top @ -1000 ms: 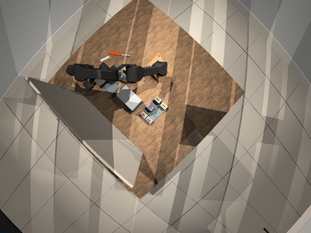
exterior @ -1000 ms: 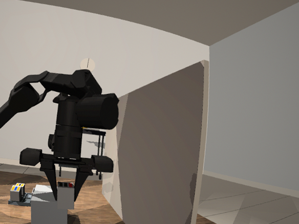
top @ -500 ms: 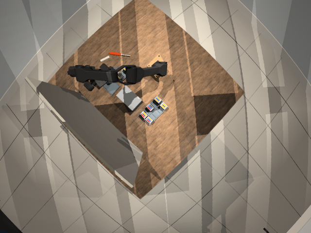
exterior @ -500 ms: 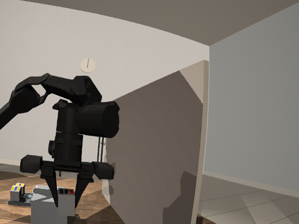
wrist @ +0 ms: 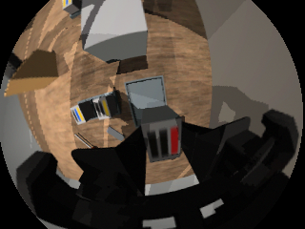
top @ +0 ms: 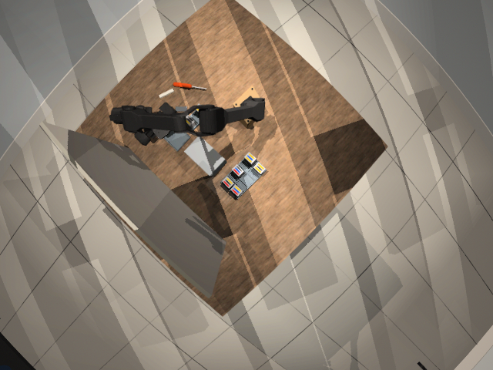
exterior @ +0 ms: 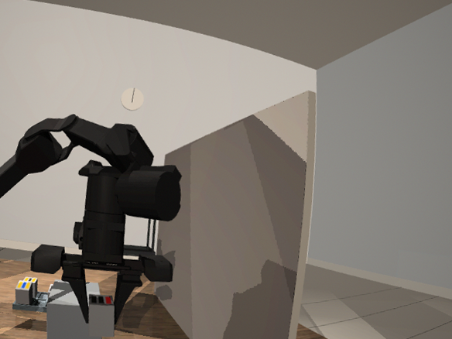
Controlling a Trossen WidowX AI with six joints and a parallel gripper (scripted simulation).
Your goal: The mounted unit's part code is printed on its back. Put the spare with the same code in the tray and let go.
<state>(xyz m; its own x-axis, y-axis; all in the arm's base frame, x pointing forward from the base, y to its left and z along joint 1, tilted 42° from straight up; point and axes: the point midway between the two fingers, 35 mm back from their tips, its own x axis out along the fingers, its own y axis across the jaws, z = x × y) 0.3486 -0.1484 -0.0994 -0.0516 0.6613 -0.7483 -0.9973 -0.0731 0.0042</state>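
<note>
Right now the blue-grey tray is 12 cm below my gripper tip and 1 cm behind it. Round my gripper tip: spare (2 cm above); brown box (11 cm below, 9 cm to the right, 1 cm ahead); grey box (21 cm to the left, 7 cm below, 6 cm behind).
</note>
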